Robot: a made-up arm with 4 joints. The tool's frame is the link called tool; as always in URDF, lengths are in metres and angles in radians. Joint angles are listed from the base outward. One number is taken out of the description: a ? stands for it. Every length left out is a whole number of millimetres.
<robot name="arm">
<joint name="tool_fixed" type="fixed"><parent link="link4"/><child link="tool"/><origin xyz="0.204 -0.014 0" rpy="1.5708 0 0"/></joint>
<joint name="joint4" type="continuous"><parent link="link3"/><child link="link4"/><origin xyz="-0.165 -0.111 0" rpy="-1.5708 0 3.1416"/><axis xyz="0 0 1"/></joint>
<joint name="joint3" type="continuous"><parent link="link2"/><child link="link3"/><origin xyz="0.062 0.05 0" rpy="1.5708 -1.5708 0"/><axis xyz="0 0 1"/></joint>
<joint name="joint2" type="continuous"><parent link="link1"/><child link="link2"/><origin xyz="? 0.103 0" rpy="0 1.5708 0"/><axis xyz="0 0 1"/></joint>
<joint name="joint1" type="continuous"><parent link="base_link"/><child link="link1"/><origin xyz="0 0.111 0.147" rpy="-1.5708 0 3.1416"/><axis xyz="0 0 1"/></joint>
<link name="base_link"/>
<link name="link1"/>
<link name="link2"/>
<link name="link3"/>
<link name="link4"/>
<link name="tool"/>
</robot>
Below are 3 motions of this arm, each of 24 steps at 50 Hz.
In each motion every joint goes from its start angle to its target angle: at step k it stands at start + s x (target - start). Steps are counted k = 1, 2, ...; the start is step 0. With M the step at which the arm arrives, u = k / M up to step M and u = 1 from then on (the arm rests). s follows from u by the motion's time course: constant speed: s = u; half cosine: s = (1 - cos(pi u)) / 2; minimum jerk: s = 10 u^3 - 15 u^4 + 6 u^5.
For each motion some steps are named. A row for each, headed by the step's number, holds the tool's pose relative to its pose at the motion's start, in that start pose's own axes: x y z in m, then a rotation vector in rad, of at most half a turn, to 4 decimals.
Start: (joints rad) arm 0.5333 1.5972 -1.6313 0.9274
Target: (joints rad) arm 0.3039 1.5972 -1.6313 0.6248
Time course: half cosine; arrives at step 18
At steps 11, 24:
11: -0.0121 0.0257 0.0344 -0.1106 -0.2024 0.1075
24: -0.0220 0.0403 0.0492 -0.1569 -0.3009 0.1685

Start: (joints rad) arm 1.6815 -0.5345 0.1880 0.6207
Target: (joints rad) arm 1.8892 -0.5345 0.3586 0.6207
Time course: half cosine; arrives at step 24
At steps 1, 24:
1: -0.0001 0.0003 0.0002 -0.0008 -0.0008 0.0009
24: -0.0275 0.0767 0.0299 -0.1998 -0.1726 0.1963

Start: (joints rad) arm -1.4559 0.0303 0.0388 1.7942
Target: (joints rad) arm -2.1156 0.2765 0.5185 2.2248
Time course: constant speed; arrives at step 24
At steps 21, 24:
21: -0.0082 -0.0326 -0.3267 -0.4312 0.9818 -0.2584
24: -0.0331 -0.0433 -0.3663 -0.5037 1.1216 -0.2922

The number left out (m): 0.061
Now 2 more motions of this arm.
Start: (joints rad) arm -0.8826 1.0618 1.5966 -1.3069
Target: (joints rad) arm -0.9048 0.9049 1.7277 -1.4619
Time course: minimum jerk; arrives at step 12
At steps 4, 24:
4: 0.0055 0.0067 0.0176 0.0308 -0.0655 0.0067
24: 0.0161 0.0264 0.0851 0.1468 -0.3122 0.0298

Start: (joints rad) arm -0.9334 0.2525 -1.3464 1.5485
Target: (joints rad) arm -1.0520 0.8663 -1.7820 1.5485
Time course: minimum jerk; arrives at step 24
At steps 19, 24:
19: -0.1124 -0.1262 0.1397 0.3356 -0.5742 -0.1164
24: -0.1242 -0.1331 0.1457 0.3550 -0.6157 -0.1147

